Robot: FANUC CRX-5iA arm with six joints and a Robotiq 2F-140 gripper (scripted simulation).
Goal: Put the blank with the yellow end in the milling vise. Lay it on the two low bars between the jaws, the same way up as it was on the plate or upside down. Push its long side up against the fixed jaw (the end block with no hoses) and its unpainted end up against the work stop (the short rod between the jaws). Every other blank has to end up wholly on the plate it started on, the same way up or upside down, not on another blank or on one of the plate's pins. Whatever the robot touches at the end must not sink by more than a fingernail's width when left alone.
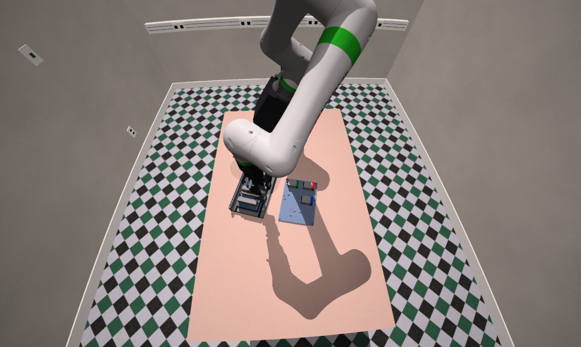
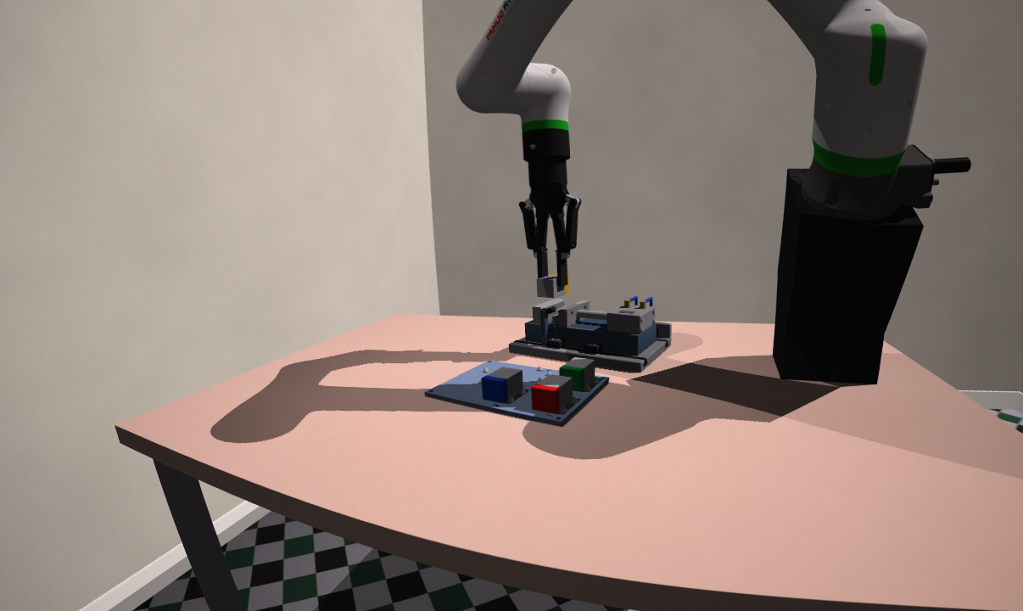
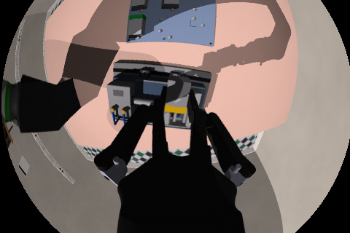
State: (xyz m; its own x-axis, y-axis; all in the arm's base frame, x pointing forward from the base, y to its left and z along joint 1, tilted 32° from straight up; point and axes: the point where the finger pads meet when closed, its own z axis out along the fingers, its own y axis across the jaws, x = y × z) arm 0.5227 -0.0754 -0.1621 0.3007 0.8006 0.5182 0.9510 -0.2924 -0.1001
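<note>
Now: the fixed jaw 100 mm below my hand, 70 mm to the right of it and 30 mm ahead of it. Also, from my hand: green-ended blank 170 mm to the left, 150 mm below, 80 mm behind; plate 200 mm to the left, 180 mm below, 20 mm ahead; yellow-ended blank 30 mm below.
</note>
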